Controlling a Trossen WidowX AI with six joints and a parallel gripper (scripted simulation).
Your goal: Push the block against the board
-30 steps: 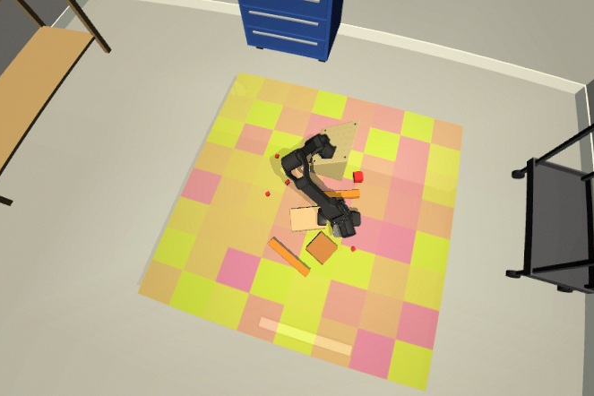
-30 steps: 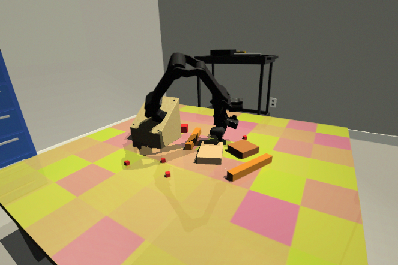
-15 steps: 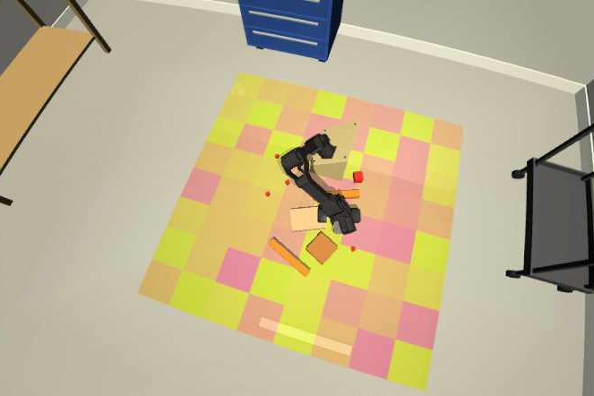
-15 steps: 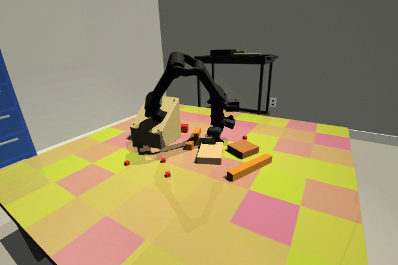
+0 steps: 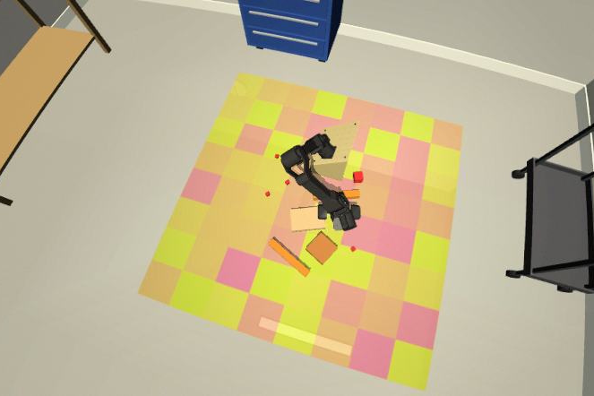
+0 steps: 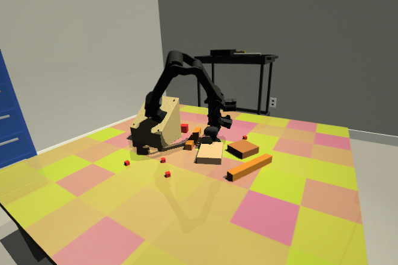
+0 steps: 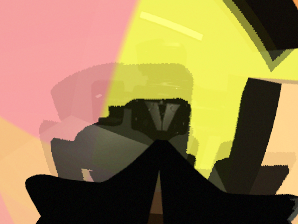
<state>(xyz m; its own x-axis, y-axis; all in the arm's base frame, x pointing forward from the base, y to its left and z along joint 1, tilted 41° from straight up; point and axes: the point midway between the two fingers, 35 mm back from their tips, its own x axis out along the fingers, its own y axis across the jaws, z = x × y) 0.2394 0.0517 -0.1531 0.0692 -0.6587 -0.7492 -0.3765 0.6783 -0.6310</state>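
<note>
Right now the flat tan square block is 12 cm to the right of my gripper tip, 6 cm ahead of it and 1 cm above it. The rest, counted from my gripper tip: red cube: 22 cm behind, 2 cm to the left, 1 cm above; brown square block: 16 cm ahead, 1 cm to the right, 1 cm above.
</note>
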